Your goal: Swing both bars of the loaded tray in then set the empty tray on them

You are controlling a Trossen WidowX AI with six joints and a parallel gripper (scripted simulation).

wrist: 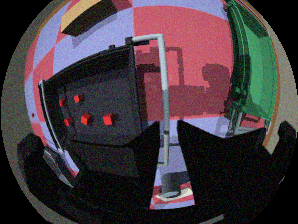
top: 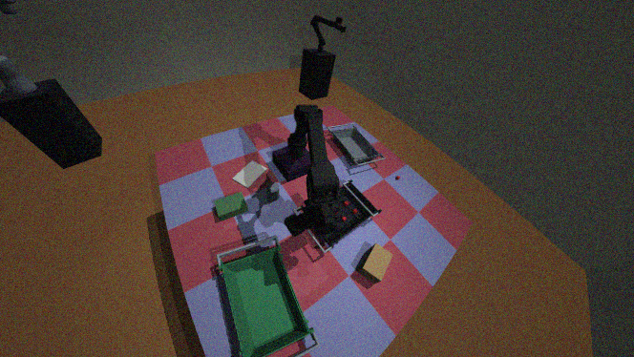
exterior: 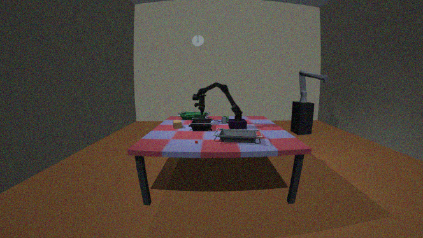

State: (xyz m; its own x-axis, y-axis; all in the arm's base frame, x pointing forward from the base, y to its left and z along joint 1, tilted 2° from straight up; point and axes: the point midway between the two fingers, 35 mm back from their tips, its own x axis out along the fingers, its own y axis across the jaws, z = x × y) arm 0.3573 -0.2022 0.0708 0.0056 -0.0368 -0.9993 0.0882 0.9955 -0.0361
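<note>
Now: gripper tip 590 mm to the right of the grey tray, 270 mm past it and 60 mm above it. From my gripper tip the other things lie so: grey cup 240 mm behind, 60 mm below; then tan box 260 mm ahead, 130 mm to the left, 70 mm below; then green block 290 mm behind, 180 mm to the right, 80 mm below.
</note>
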